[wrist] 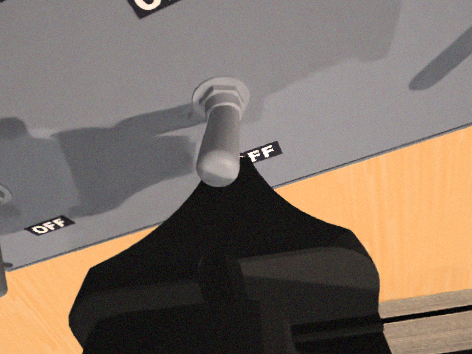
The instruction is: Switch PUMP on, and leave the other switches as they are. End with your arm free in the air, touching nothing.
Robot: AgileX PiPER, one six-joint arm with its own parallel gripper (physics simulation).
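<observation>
A grey toggle switch (220,140) stands out from the grey panel (310,30) in the middle of the wrist view. Its lever leans down toward its OFF label (265,152), which is partly covered. Part of a label shows at the top edge above it. No name label such as PUMP shows, so I cannot tell which switch this is. My black gripper (235,182) is shut, with its fingertips together right behind or under the lever's rounded tip. Whether they touch the lever is hard to tell.
Another OFF label (49,225) lies at the lower left, with parts of another switch (2,275) at the left edge. A dark lever-like shadow lies at the upper right. The panel's lower edge borders a light wooden surface (425,200).
</observation>
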